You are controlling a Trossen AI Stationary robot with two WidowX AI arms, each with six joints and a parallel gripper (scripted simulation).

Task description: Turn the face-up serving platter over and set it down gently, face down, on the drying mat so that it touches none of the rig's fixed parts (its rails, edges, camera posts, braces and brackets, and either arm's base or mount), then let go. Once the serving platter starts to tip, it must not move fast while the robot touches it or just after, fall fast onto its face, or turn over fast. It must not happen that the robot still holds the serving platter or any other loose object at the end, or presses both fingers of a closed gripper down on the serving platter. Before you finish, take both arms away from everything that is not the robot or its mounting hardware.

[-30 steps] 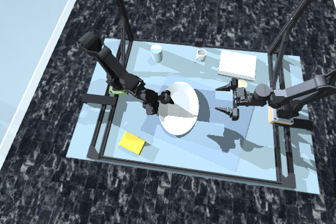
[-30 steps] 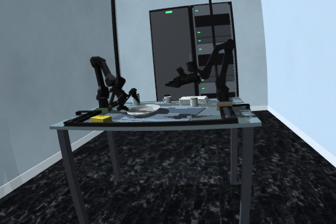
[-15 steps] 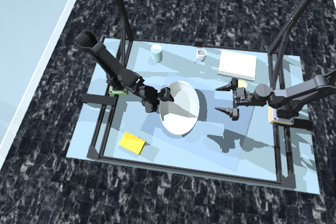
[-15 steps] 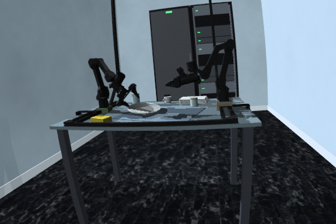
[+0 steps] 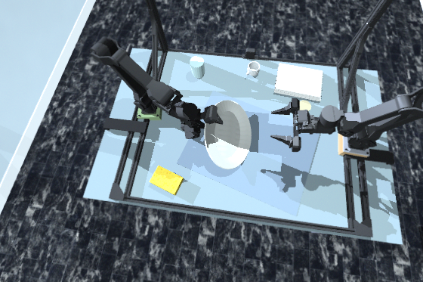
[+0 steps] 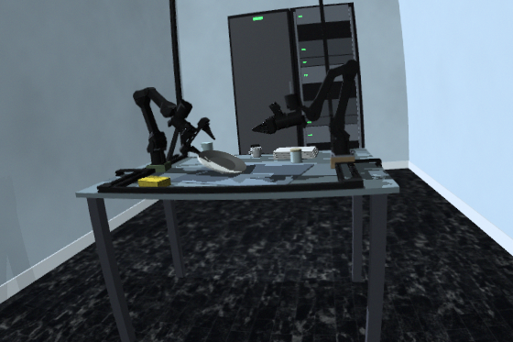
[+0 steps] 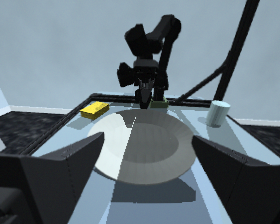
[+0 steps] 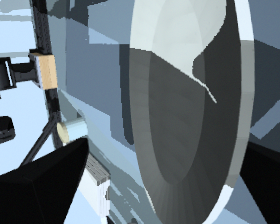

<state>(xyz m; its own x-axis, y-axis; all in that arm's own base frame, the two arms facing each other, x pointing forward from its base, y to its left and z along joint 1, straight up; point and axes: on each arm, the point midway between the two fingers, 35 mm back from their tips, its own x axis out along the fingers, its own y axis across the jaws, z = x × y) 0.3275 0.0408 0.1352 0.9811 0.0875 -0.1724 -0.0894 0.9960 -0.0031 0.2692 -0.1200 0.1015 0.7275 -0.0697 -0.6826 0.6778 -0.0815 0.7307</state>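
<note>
My right hand is 100 mm above the white oval serving platter, 80 mm to the right of it and 10 mm past it. The rest, counted from my right hand: white folded stack: 360 mm to the left, 330 mm behind, 120 mm below; then blue drying mat: 180 mm to the left, 140 mm below, 20 mm ahead; then white mug: 350 mm behind, 140 mm to the left, 110 mm below.
Now: the white oval serving platter 19 cm to the right of my left hand, 15 cm below it and 2 cm ahead of it. The rest, counted from my left hand: white folded stack: 31 cm behind, 17 cm below, 9 cm to the left; blue drying mat: 19 cm below, 9 cm to the right, 4 cm ahead; white mug: 33 cm behind, 16 cm below, 13 cm to the right.
</note>
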